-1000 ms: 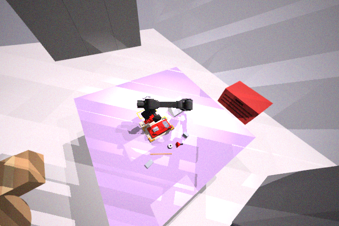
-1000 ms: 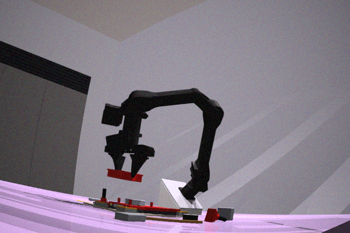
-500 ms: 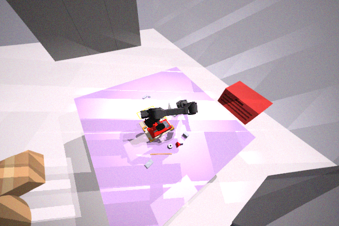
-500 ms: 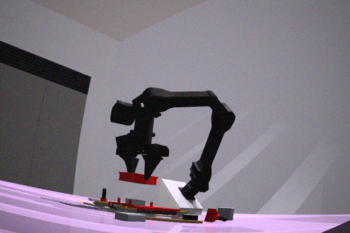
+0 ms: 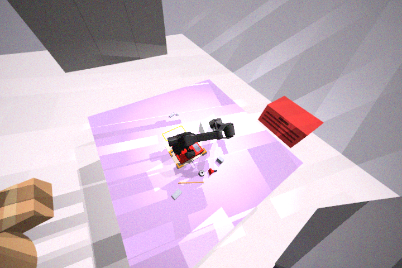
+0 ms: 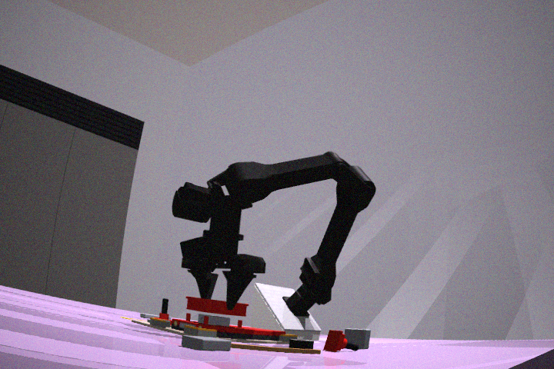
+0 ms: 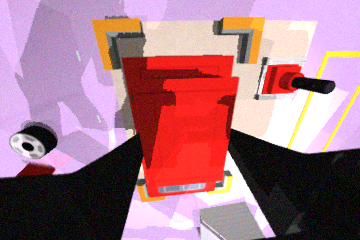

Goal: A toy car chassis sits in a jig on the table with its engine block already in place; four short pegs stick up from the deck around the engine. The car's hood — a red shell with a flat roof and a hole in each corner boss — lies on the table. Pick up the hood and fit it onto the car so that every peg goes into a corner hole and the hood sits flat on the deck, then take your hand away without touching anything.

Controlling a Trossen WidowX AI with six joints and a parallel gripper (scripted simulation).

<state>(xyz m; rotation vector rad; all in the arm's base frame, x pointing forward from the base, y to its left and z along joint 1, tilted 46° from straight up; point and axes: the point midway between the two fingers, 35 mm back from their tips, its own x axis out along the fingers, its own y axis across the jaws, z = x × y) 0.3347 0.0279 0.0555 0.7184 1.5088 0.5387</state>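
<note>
The red hood lies 1 cm above my gripper tip. Also, from my gripper tip: white wheel 19 cm to the left, 5 cm below, 1 cm behind; then wooden stick 19 cm to the left, 9 cm ahead, 5 cm below.
</note>
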